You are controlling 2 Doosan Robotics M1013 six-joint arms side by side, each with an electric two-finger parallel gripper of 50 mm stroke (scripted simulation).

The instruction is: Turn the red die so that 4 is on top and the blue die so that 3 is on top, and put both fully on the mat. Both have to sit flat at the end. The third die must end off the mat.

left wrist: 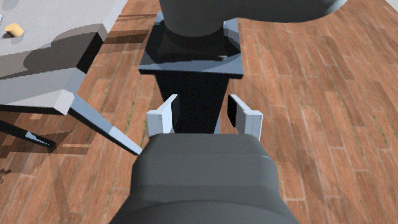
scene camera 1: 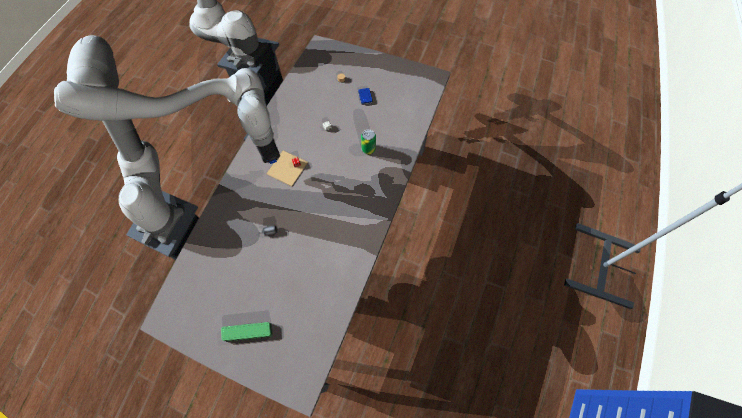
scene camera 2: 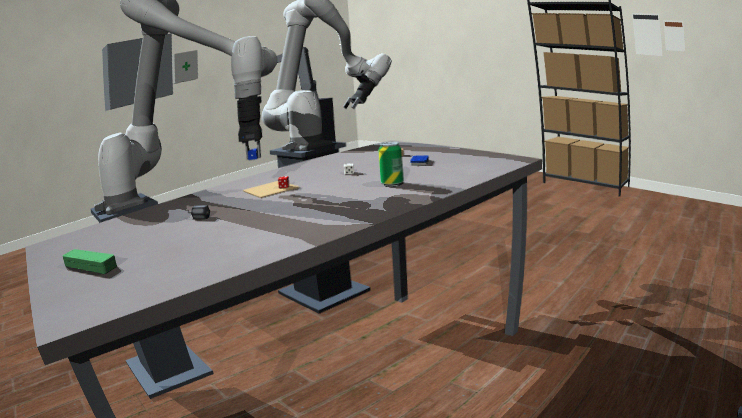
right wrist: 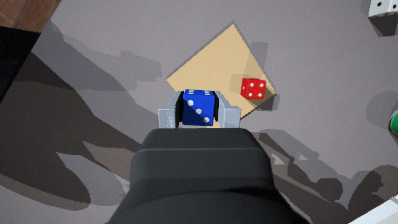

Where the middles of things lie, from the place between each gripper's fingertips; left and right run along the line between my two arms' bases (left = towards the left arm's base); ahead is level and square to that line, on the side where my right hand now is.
Scene:
Now: the tan mat [scene camera 1: 283, 170] 12 cm below my right hand [scene camera 2: 253, 158], 4 cm ahead of it and 3 cm to the left of it. Round my right hand: blue die [right wrist: 198, 109] right at my right hand.
Right now the tan mat is 490 mm ahead of my left hand, 980 mm to the right of it and 160 mm below it. Also, from my left hand: blue die: 460 mm ahead, 1010 mm to the right, 40 mm below.

